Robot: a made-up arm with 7 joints. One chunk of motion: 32 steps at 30 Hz.
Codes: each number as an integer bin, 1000 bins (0 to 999) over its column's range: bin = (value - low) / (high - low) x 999, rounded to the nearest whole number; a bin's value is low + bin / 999 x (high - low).
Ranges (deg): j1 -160..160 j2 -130..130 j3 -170.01..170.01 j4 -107..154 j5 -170.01..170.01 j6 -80.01..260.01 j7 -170.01..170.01
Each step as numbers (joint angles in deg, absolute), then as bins.
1 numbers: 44.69 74.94 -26.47 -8.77 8.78 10.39 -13.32
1 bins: 639 787 422 376 525 266 460
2 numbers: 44.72 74.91 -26.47 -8.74 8.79 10.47 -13.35
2 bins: 639 787 422 376 525 266 460
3 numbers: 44.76 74.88 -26.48 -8.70 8.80 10.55 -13.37
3 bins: 639 787 422 376 525 266 460
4 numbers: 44.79 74.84 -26.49 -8.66 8.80 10.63 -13.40
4 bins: 639 787 422 376 525 266 460
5 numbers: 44.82 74.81 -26.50 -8.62 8.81 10.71 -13.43
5 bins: 639 787 422 377 525 267 460
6 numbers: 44.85 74.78 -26.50 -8.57 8.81 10.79 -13.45
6 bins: 640 787 422 377 525 267 460
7 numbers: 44.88 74.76 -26.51 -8.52 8.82 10.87 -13.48
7 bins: 640 787 422 377 525 267 460
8 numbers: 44.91 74.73 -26.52 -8.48 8.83 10.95 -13.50
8 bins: 640 787 422 377 525 267 460
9 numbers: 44.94 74.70 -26.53 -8.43 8.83 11.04 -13.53
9 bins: 640 787 422 377 525 268 460
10 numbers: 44.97 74.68 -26.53 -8.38 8.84 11.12 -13.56
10 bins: 640 786 422 377 525 268 460
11 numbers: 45.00 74.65 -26.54 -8.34 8.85 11.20 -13.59
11 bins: 640 786 422 378 526 268 460
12 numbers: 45.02 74.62 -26.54 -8.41 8.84 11.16 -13.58
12 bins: 640 786 422 377 525 268 460
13 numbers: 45.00 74.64 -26.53 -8.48 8.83 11.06 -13.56
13 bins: 640 786 422 377 525 268 460
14 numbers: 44.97 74.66 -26.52 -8.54 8.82 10.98 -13.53
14 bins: 640 786 422 377 525 267 460
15 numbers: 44.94 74.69 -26.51 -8.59 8.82 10.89 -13.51
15 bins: 640 786 422 377 525 267 460
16 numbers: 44.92 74.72 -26.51 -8.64 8.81 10.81 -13.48
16 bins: 640 787 422 376 525 267 460
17 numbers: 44.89 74.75 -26.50 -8.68 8.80 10.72 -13.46
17 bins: 640 787 422 376 525 267 460
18 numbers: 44.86 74.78 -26.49 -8.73 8.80 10.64 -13.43
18 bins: 640 787 422 376 525 266 460
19 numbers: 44.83 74.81 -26.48 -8.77 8.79 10.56 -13.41
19 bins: 639 787 422 376 525 266 460
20 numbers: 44.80 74.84 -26.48 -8.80 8.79 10.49 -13.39
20 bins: 639 787 422 376 525 266 460
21 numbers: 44.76 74.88 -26.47 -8.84 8.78 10.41 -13.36
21 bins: 639 787 422 376 525 266 460
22 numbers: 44.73 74.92 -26.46 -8.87 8.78 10.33 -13.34
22 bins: 639 787 422 376 525 265 460
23 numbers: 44.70 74.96 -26.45 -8.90 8.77 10.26 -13.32
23 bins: 639 788 422 375 525 265 460
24 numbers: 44.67 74.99 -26.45 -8.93 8.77 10.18 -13.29
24 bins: 639 788 422 375 525 265 460
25 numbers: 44.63 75.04 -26.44 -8.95 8.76 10.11 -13.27
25 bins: 639 788 422 375 525 265 461
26 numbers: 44.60 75.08 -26.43 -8.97 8.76 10.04 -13.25
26 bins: 639 788 422 375 525 265 461
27 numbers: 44.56 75.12 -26.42 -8.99 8.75 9.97 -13.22
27 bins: 639 788 422 375 525 264 461
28 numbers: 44.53 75.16 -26.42 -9.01 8.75 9.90 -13.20
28 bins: 639 788 422 375 525 264 461
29 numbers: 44.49 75.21 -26.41 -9.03 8.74 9.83 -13.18
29 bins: 638 788 422 375 525 264 461
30 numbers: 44.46 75.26 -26.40 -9.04 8.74 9.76 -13.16
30 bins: 638 789 422 375 525 264 461
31 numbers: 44.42 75.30 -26.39 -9.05 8.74 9.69 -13.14
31 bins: 638 789 422 375 525 264 461
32 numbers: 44.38 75.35 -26.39 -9.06 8.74 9.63 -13.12
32 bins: 638 789 422 375 525 263 461
